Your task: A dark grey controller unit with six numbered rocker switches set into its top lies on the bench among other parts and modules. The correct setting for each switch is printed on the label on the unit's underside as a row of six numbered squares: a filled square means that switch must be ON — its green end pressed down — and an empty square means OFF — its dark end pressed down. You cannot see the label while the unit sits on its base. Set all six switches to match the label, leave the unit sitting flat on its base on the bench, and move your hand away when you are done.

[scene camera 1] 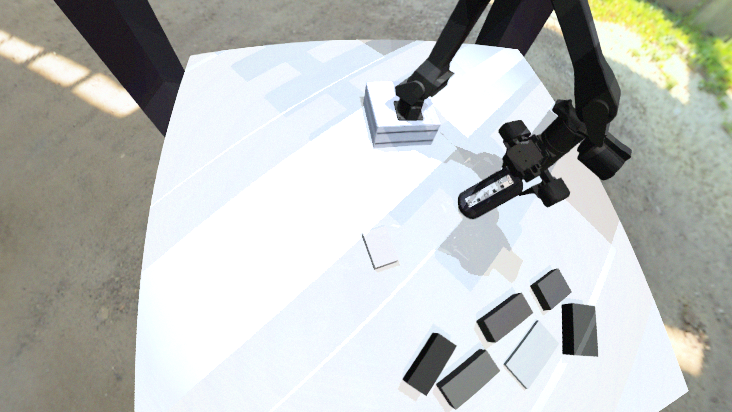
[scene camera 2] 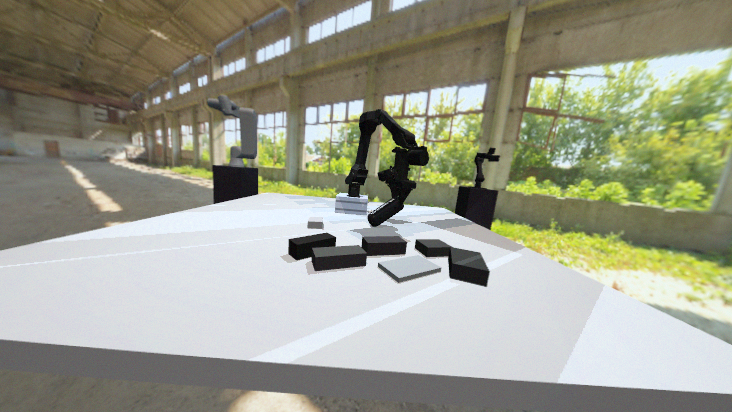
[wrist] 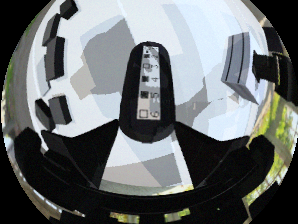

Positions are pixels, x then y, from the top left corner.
gripper: scene camera 1; scene camera 2; wrist 147, 123
same spot on gripper: (scene camera 1: 533, 189) = (scene camera 2: 396, 187)
